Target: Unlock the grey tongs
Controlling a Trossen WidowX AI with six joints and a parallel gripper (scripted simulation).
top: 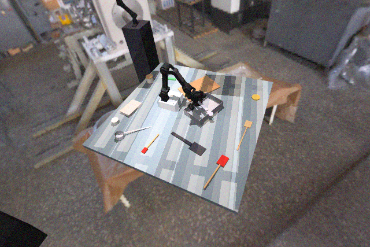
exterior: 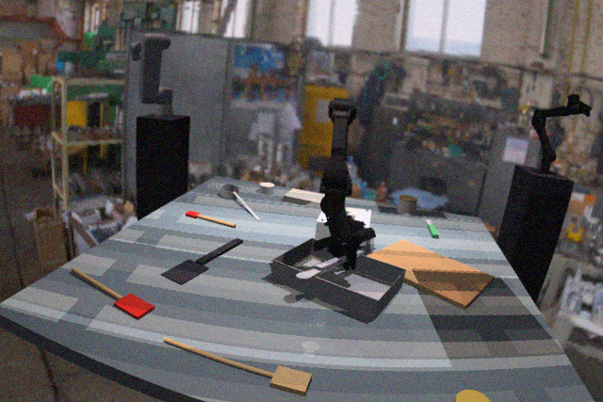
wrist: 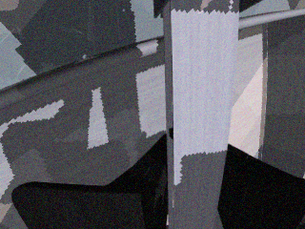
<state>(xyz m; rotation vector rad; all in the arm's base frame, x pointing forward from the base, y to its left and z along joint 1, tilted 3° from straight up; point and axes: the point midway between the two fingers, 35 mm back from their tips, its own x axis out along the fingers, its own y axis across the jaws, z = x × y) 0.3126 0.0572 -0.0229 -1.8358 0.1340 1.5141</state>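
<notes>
My gripper tip is now 3 cm short of the dark grey roasting tin and 3 cm to the left of it. Round my gripper tip: dark grey spatula: 4 cm ahead, 41 cm to the right, 3 cm below; wooden board: 11 cm behind, 25 cm to the left, 3 cm below; pale block: 63 cm behind, 21 cm to the right, 2 cm below.
</notes>
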